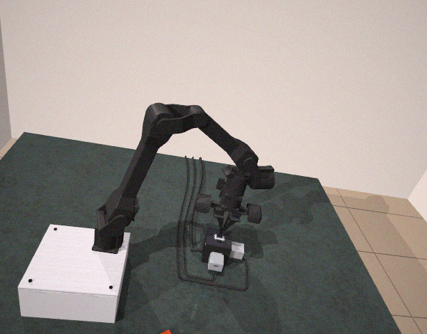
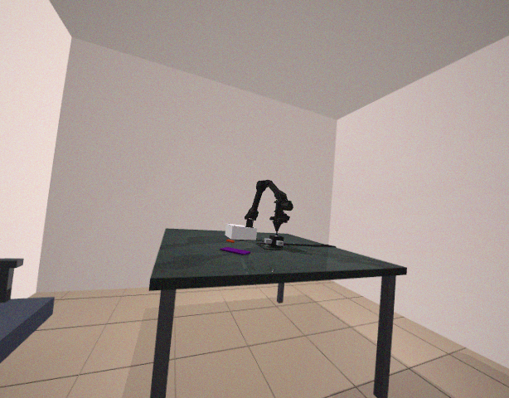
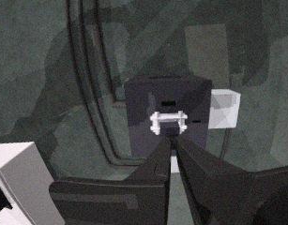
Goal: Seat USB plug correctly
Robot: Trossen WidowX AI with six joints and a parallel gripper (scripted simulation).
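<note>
Right now my gripper tip is 10 mm above the dark USB plug. The rest, counted from my gripper tip: white socket: 40 mm below; then small orange piece: 300 mm to the right, 130 mm behind, 100 mm below; then purple bar: 330 mm to the right, 180 mm ahead, 100 mm below.
</note>
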